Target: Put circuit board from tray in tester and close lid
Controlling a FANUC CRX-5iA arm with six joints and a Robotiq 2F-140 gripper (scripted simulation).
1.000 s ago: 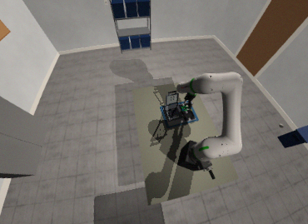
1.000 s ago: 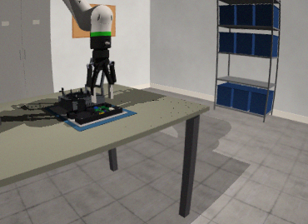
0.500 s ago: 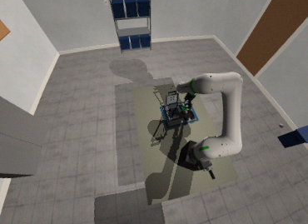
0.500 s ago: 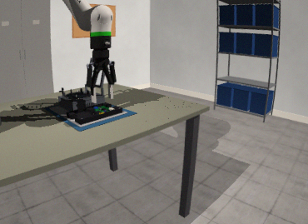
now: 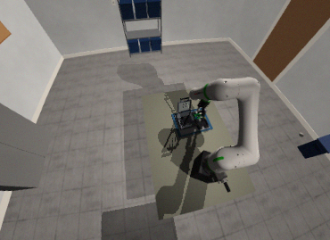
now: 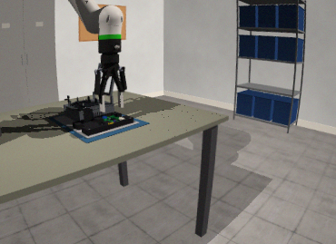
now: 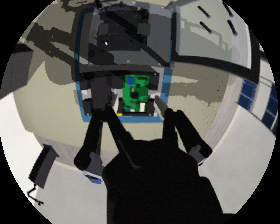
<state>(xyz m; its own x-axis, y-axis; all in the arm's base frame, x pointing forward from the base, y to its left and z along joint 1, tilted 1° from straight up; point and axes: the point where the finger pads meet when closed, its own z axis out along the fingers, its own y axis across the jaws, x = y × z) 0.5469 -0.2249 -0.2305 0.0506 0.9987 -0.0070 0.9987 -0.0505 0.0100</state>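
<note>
Right now the green circuit board is 70 mm below my hand. Also, from my hand: tester lid (170 mm to the left, 100 mm above, 90 mm ahead); tester plate (180 mm to the left, 30 mm behind, 20 mm below).
</note>
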